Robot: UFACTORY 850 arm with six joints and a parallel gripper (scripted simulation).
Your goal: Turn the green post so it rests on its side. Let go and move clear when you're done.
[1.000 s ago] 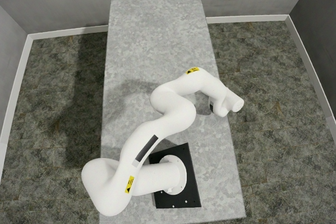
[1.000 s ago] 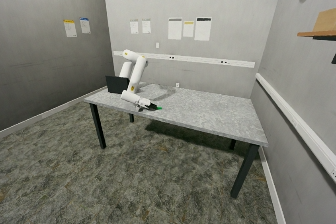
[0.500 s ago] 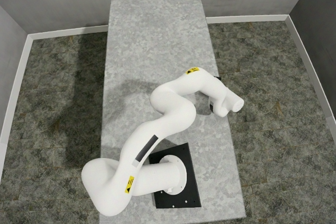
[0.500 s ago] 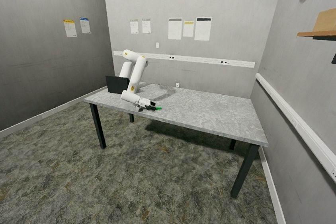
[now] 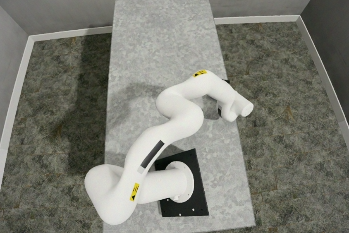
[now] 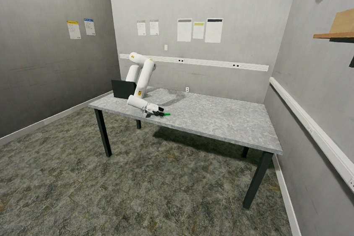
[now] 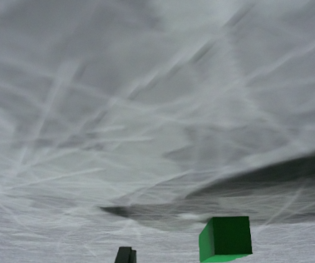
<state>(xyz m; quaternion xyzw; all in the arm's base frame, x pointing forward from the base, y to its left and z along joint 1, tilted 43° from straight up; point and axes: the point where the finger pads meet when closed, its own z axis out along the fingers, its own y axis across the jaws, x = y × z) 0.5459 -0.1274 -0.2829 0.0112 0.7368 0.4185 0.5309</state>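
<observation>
My hand is 30 mm short of the green post, 20 mm to the right of it and 20 mm above it.
</observation>
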